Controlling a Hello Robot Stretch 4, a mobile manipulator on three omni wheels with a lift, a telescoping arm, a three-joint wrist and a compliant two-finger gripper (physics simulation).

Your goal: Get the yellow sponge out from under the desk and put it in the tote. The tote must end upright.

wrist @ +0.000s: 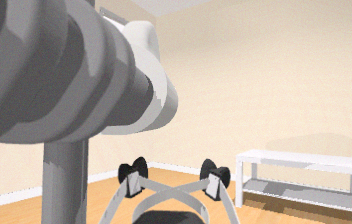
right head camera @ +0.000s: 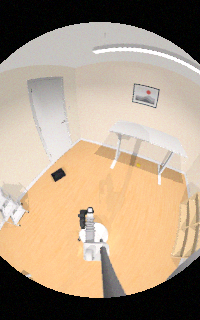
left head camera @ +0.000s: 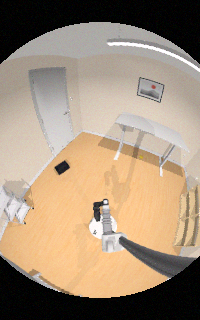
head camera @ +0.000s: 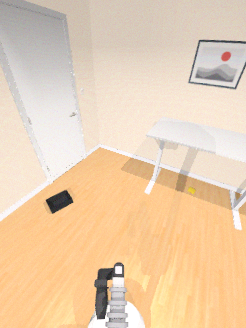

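Pixels of known places: gripper, fingertip midpoint: (wrist: pixel 174 170) (left head camera: pixel 99 234); robot's base, link origin: (right head camera: pixel 94 233).
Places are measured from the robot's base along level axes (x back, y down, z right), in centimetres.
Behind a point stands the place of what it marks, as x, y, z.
The yellow sponge (head camera: pixel 191 190) @[-145.1, -1.1, 110.0] (left head camera: pixel 141 157) @[-142.9, 0.1, 112.3] (right head camera: pixel 138 165) @[-143.3, 0.0, 111.3] lies on the floor under the white desk (head camera: pixel 187 135) @[-145.8, -92.2, 72.9] (left head camera: pixel 150 129) @[-126.9, -92.2, 88.4] (right head camera: pixel 147 137) @[-123.1, -92.2, 90.6], between its two legs and nearer the right one in the head view. The black tote (head camera: pixel 59 201) @[-120.1, 2.5, -87.1] (left head camera: pixel 62 167) @[-119.7, 2.8, -84.2] (right head camera: pixel 58 174) @[-120.2, 2.8, -85.5] stands on the floor to the left, near the door, and looks upright. My gripper (wrist: pixel 174 170) @[4.6, -64.8, -6.1] is open and empty in the wrist view, its two fingertips well apart. It is beside my body, far from both sponge and tote. The sponge and the tote do not show in the wrist view.
A white door (head camera: pixel 42 95) @[-181.1, -123.4, -100.6] (left head camera: pixel 51 110) @[-183.9, -109.4, -99.2] is behind the tote. A wooden shelf unit (left head camera: pixel 181 220) @[40.2, -5.1, 168.0] is at the right and a white cart (left head camera: pixel 25 214) @[1.0, -11.5, -142.8] at the left. A low white bench (wrist: pixel 239 182) @[172.3, -18.8, -47.3] stands by the wall in the wrist view. The desk's legs (head camera: pixel 156 167) @[-167.6, -27.1, 53.4] reach the floor.
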